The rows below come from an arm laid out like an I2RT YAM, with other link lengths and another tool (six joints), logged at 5 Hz.
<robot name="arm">
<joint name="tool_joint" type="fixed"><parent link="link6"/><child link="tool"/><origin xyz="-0.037 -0.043 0.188" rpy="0 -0.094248 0.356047"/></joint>
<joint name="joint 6" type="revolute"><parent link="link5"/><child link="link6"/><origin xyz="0.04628 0 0.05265" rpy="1.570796 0 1.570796"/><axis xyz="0 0 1"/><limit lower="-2.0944" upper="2.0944"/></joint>
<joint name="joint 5" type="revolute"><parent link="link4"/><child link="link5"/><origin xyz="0.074 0.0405 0.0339" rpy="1.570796 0 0"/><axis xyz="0 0 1"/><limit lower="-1.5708" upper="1.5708"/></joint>
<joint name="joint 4" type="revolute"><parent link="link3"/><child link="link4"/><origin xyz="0.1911 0.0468 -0.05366"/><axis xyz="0 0 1"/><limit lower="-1.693" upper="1.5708"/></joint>
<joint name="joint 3" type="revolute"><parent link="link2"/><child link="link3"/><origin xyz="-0.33 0 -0.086" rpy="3.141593 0 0"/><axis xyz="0 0 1"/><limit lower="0" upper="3.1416"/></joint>
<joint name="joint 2" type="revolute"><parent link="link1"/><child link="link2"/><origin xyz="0.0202 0.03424 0.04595" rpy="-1.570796 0 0"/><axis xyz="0 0 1"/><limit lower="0" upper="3.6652"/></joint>
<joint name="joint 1" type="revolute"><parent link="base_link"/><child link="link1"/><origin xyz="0 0 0.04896"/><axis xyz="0 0 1"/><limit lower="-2.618" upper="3.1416"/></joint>
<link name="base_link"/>
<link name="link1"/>
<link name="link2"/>
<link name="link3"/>
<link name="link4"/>
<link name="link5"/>
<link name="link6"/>
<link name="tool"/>
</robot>
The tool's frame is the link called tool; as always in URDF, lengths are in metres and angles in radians.
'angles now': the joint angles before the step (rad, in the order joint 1, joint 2, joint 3, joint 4, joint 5, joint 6). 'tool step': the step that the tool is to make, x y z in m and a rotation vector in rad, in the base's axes. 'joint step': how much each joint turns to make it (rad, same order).
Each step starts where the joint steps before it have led.
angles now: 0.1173 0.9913 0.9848 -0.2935 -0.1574 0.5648
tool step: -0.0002 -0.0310 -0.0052 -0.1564 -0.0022 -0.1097
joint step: -0.0183 -0.0126 0.0262 -0.0644 0.1351 -0.1204
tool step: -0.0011 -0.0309 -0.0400 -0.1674 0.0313 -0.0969
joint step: -0.0298 -0.0204 -0.1303 0.0695 0.1190 -0.1317
